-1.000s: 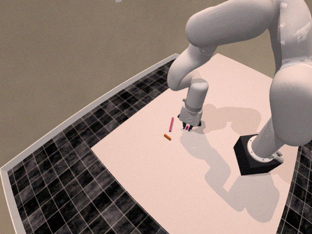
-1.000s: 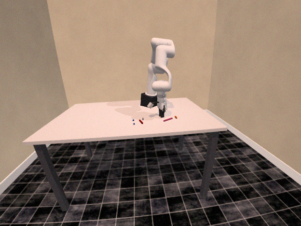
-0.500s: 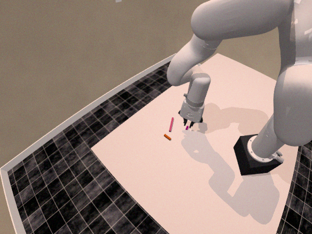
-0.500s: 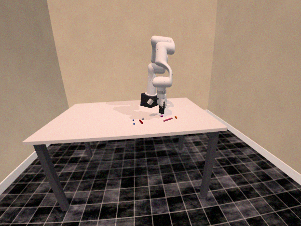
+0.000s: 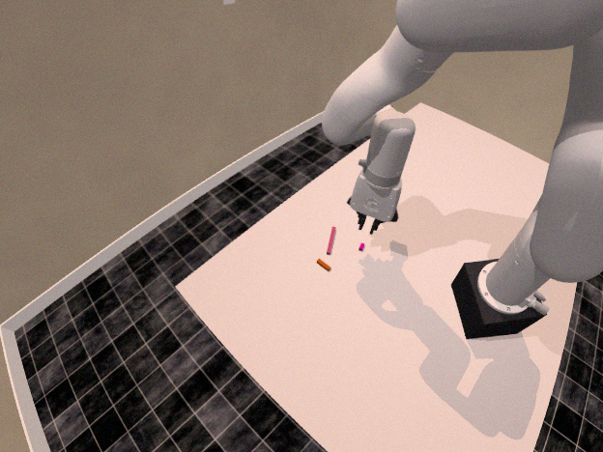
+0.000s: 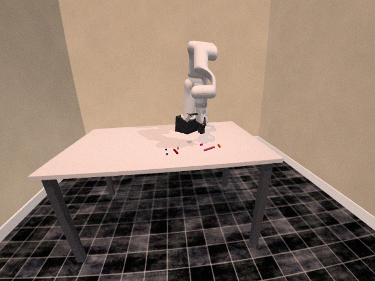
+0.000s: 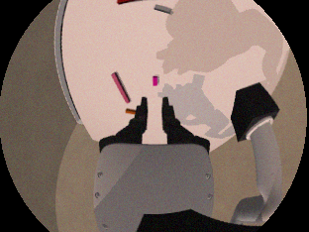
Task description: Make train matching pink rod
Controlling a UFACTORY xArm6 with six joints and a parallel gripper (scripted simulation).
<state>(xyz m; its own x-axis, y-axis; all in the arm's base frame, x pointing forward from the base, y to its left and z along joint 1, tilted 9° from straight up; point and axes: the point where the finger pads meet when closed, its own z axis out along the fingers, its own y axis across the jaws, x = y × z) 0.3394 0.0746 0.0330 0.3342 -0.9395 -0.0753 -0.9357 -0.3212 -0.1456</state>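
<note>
Now: hand 40 mm short of the grey rod, 160 mm to the left of it and 100 mm above it. The rest, counted from my hand: magenta rod: 100 mm below; orange rod: 30 mm ahead, 120 mm to the left, 100 mm below; pink rod: 70 mm ahead, 40 mm to the left, 100 mm below.
</note>
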